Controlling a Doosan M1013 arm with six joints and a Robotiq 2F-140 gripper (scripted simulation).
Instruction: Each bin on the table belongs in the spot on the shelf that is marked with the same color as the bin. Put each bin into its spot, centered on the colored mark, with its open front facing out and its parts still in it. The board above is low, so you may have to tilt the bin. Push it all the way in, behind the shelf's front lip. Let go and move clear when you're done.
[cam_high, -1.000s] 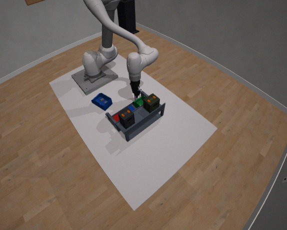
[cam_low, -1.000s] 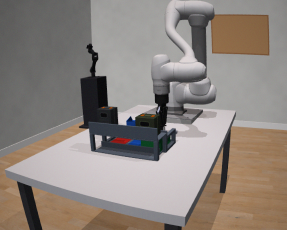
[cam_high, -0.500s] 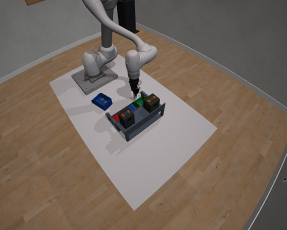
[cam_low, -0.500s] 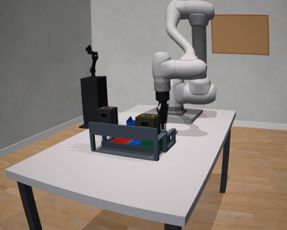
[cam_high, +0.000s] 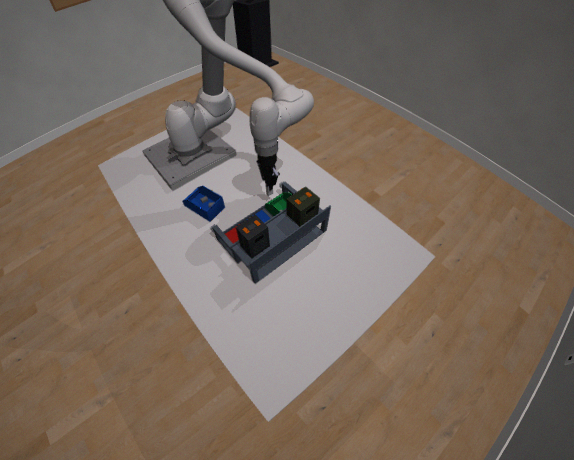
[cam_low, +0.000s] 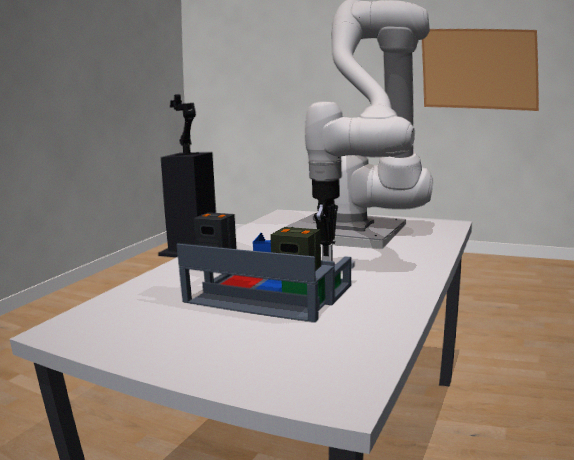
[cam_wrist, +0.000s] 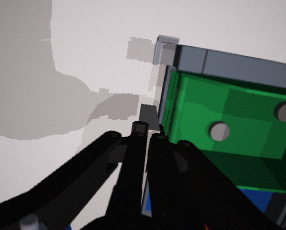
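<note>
Right now the blue bin is 190 mm behind my hand, 240 mm to the right of it and 40 mm below it. From my hand the other things lie so: green bin (110 mm ahead, 10 mm to the right, 30 mm below); then red mark (100 mm ahead, 230 mm to the right, 70 mm below); then blue mark (110 mm ahead, 120 mm to the right, 70 mm below).
</note>
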